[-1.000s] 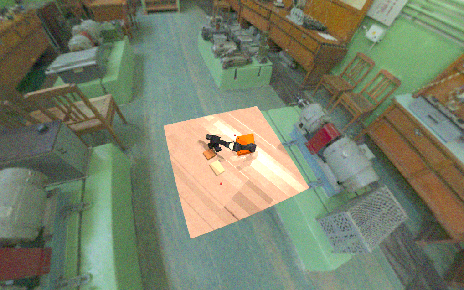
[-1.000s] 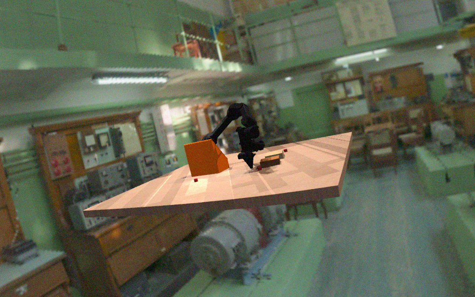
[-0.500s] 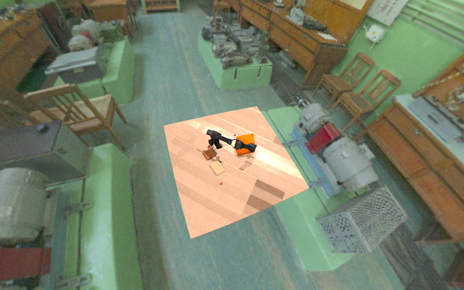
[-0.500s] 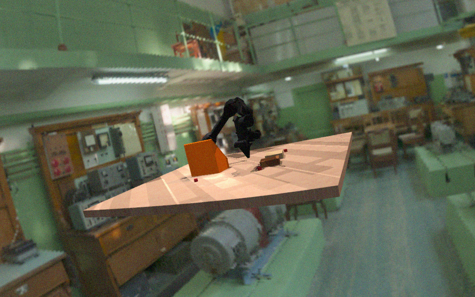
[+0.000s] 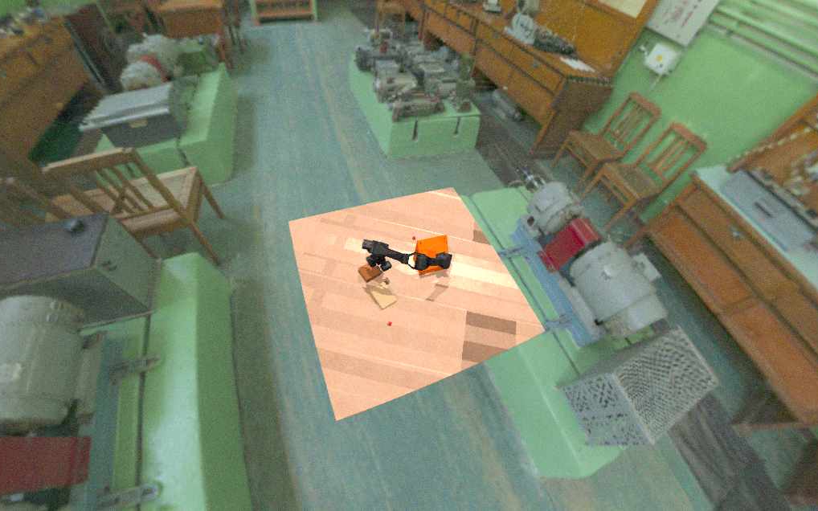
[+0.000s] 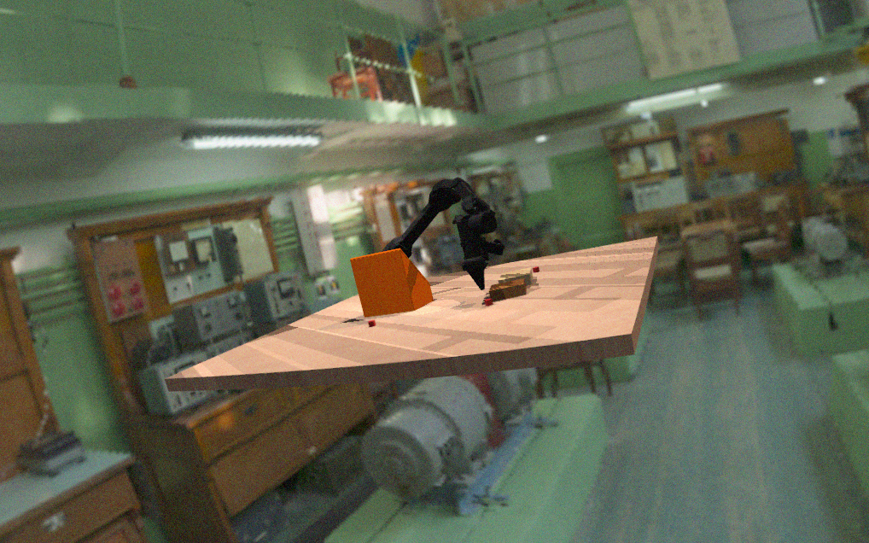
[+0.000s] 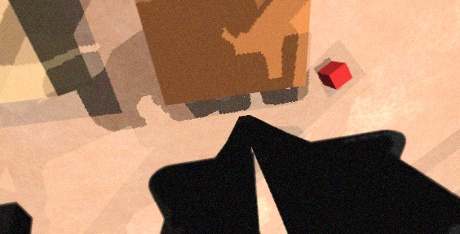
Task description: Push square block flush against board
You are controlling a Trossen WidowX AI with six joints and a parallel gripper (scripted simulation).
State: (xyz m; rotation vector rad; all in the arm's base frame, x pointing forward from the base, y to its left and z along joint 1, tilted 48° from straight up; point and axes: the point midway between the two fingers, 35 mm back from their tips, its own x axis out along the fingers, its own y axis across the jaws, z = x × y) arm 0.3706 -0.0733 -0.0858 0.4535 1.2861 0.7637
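Now: gripper tip 4 cm short of the tan board, 20 cm to the right of it and 2 cm above it. From my gripper tip the other things lie so: brown square block: 7 cm ahead, 2 cm to the left, 2 cm below.
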